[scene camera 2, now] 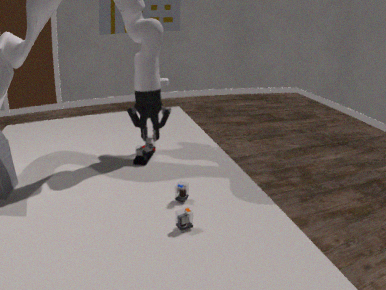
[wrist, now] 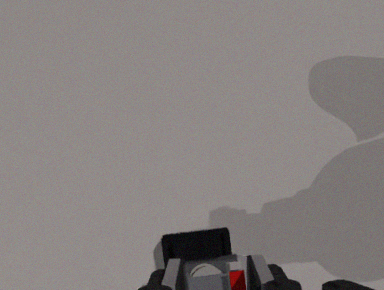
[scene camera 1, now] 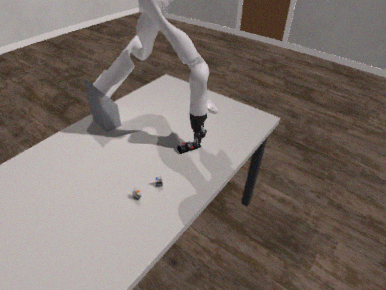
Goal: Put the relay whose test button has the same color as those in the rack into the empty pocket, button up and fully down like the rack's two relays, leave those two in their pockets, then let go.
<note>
In view: the gripper point(scene camera 2: 150, 140) and a black rack point(wrist: 195, 245).
</note>
